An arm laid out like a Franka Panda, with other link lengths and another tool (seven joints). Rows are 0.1 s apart.
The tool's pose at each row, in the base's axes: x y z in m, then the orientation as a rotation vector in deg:
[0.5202 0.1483 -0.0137 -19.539 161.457 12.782]
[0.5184 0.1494 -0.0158 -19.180 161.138 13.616]
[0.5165 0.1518 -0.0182 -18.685 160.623 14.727]
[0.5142 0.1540 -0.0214 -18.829 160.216 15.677]
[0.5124 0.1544 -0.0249 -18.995 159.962 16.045]
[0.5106 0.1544 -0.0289 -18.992 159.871 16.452]
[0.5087 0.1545 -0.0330 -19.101 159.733 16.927]
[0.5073 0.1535 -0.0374 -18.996 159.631 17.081]
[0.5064 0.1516 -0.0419 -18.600 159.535 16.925]
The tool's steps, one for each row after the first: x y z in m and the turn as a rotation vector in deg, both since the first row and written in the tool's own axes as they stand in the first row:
[0.0021 0.0013 0.0017 -0.517 -0.379 0.283]
[0.0041 0.0038 0.0039 -1.204 -0.968 0.660]
[0.0067 0.0061 0.0067 -1.860 -1.345 0.605]
[0.0094 0.0065 0.0096 -2.124 -1.567 0.495]
[0.0123 0.0065 0.0129 -2.402 -1.654 0.528]
[0.0153 0.0066 0.0163 -2.739 -1.768 0.485]
[0.0181 0.0055 0.0199 -2.830 -1.883 0.558]
[0.0207 0.0034 0.0236 -2.673 -2.041 0.795]

